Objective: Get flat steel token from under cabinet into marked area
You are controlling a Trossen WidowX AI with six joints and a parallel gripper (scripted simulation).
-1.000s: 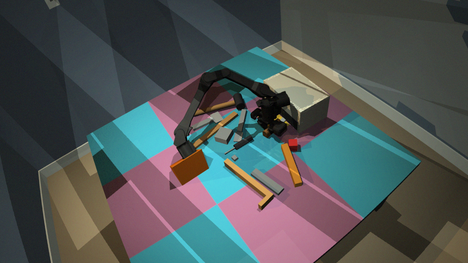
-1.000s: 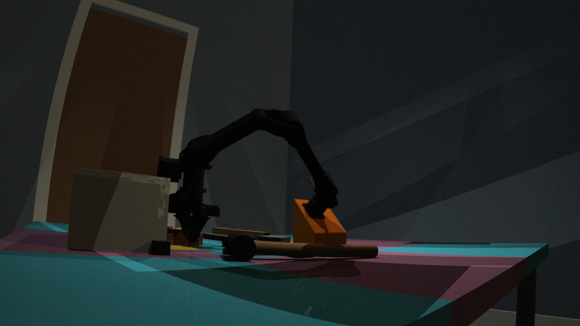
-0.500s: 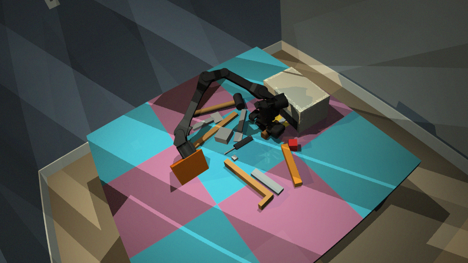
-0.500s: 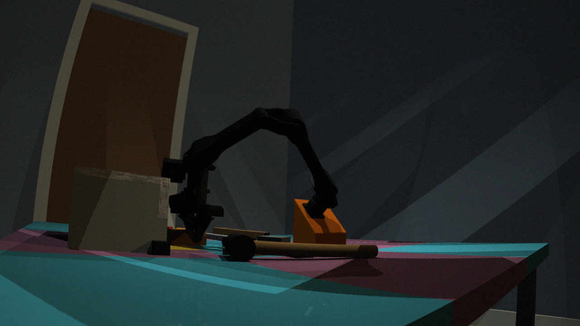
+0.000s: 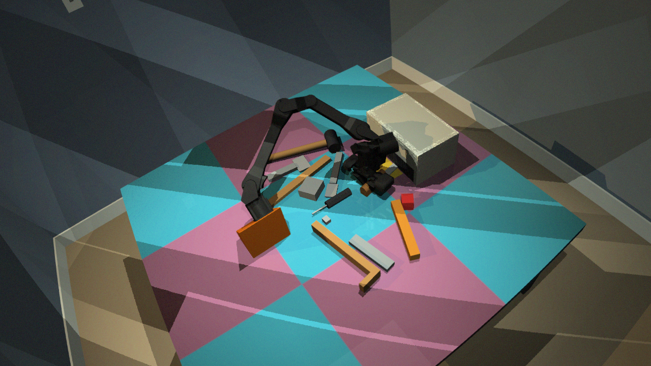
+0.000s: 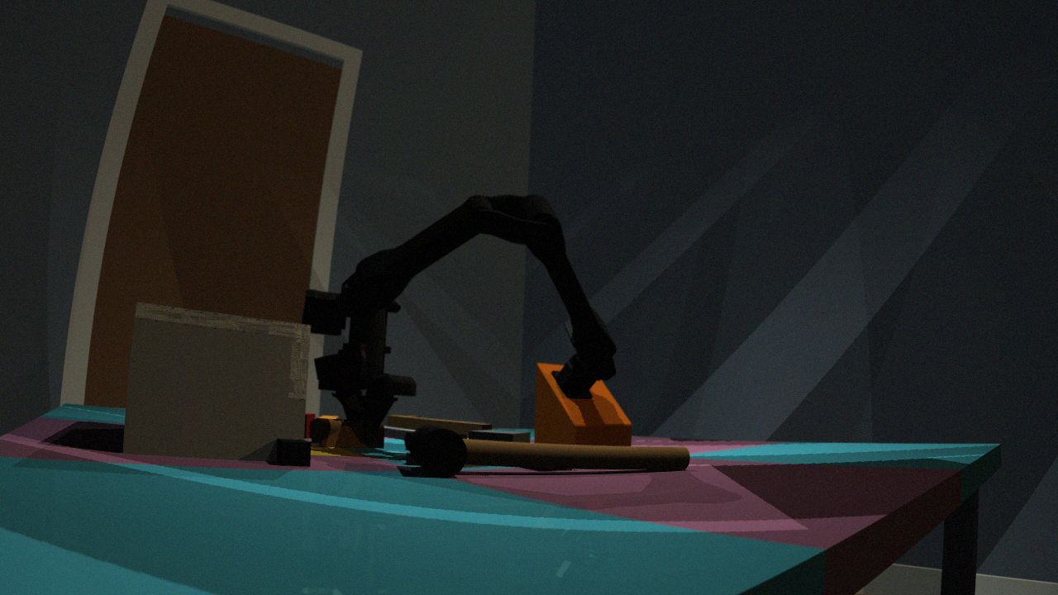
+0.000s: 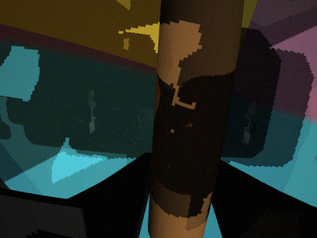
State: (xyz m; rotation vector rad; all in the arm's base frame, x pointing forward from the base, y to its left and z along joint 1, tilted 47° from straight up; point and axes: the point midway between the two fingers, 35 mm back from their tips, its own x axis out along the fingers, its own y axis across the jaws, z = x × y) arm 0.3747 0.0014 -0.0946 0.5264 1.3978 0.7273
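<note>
Now: gripper tip 200 mm past the small grey cube and 10 mm to the left of it. Also, from my gripper tip: screwdriver (150 mm behind, 40 mm to the left); red cube (50 mm ahead, 140 mm to the right, 10 mm above); grey block (160 mm behind, 130 mm to the left, 10 mm above).
</note>
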